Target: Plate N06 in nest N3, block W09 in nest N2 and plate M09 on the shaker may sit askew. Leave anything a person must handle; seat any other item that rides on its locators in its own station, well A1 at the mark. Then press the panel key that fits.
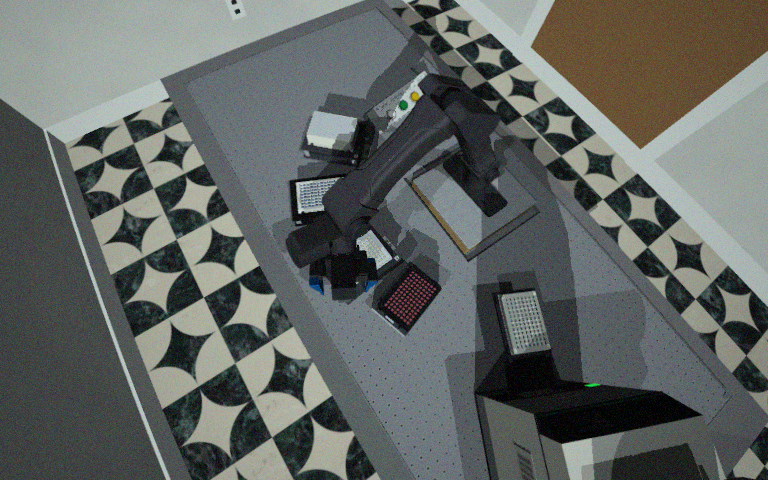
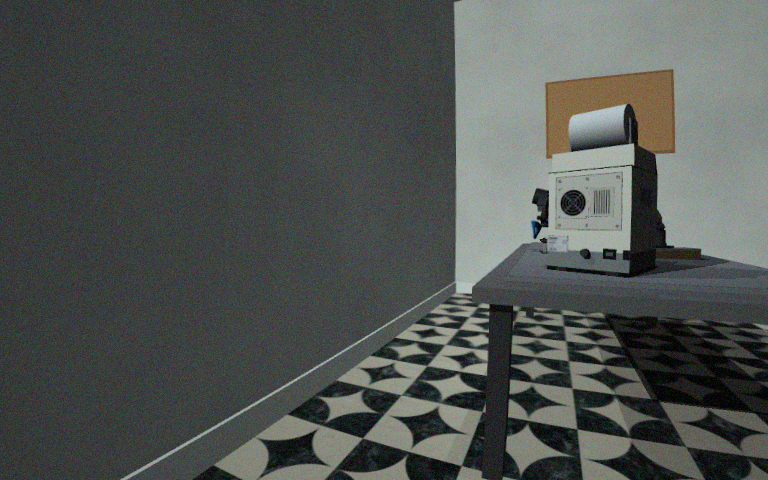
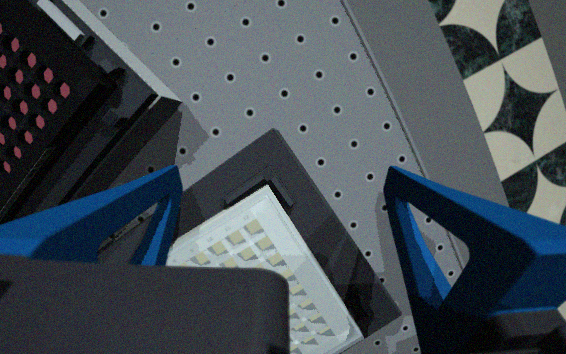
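A white plate with pale yellow wells (image 1: 373,249) (image 3: 305,275) lies on a dark nest (image 3: 345,255). Its edges run nearly parallel to the nest's; a slight turn is hard to judge. My gripper (image 1: 343,283) (image 3: 283,177) is open above its near end, with the blue fingers wide apart and nothing between them. A red-welled plate (image 1: 412,297) (image 3: 25,90) rests on the neighbouring nest. Another white plate (image 1: 317,195) is in a black holder, partly under the arm. The panel (image 1: 380,106) shows a green key (image 1: 403,105) and a yellow key (image 1: 415,96). Labels are unreadable.
A white-topped block (image 1: 331,130) stands on a black base near the panel. A pale plate (image 1: 523,322) sits before the large machine (image 1: 509,421) (image 2: 614,237). A shallow tray (image 1: 438,215) with a tan rim lies beside the arm's base. The table edge (image 3: 415,85) runs near the right finger.
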